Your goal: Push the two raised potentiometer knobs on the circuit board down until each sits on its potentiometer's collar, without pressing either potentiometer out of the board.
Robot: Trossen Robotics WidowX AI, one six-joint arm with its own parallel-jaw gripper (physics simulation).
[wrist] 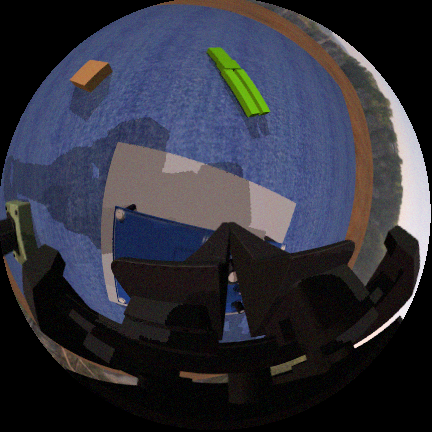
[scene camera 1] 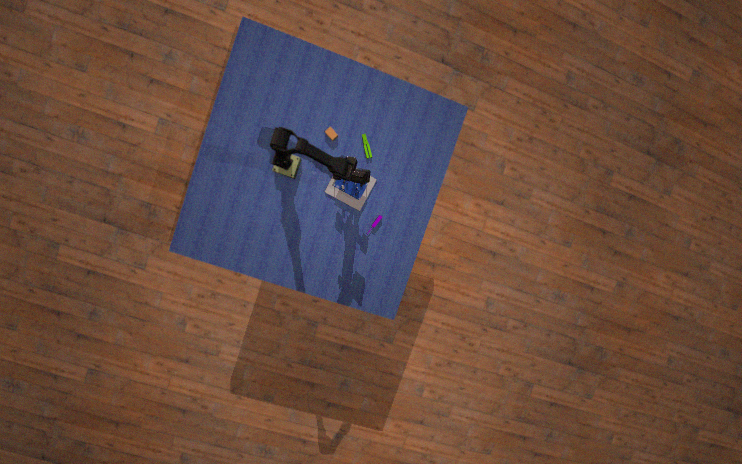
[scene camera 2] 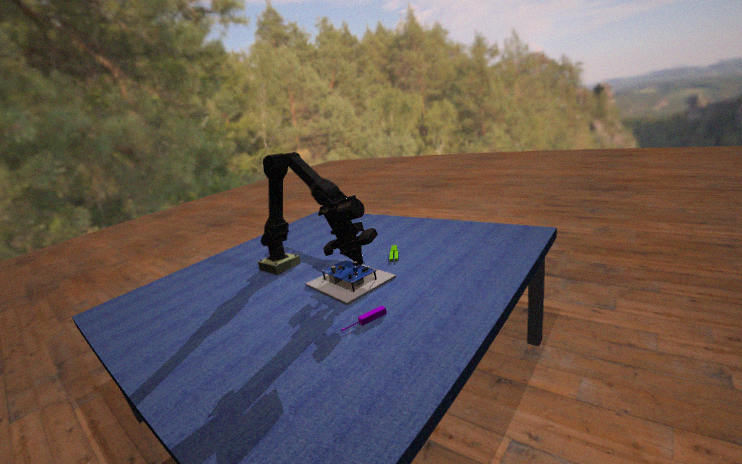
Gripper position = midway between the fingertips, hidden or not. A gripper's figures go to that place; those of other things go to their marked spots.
My gripper [wrist: 227,227] is 0.10 m from the lens. An orange block [wrist: 87,77]: 0.22 m from the lens.
